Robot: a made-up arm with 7 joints. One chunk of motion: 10 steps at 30 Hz.
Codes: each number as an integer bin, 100 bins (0 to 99) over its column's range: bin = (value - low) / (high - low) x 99, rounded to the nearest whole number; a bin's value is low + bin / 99 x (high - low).
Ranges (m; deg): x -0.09..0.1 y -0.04..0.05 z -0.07..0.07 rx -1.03..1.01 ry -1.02..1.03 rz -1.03..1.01
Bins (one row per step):
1: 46 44 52 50 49 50
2: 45 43 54 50 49 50
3: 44 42 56 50 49 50
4: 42 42 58 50 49 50
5: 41 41 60 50 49 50
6: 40 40 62 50 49 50
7: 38 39 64 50 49 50
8: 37 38 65 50 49 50
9: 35 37 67 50 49 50
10: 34 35 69 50 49 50
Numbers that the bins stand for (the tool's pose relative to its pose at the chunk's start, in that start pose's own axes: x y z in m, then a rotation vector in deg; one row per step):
1: -0.0017 0.0000 0.0035 0.00 -0.01 0.00
2: -0.0036 -0.0009 0.0064 0.00 -0.01 0.00
3: -0.0056 -0.0018 0.0092 0.00 -0.01 0.00
4: -0.0094 -0.0018 0.0120 0.00 -0.01 0.00
5: -0.0113 -0.0027 0.0148 0.00 -0.01 0.00
6: -0.0132 -0.0036 0.0177 0.00 -0.01 0.00
7: -0.0171 -0.0045 0.0205 0.00 -0.01 0.00
8: -0.0190 -0.0055 0.0219 0.00 -0.01 0.00
9: -0.0228 -0.0064 0.0247 0.00 -0.01 0.00
10: -0.0247 -0.0082 0.0276 0.00 -0.01 0.00

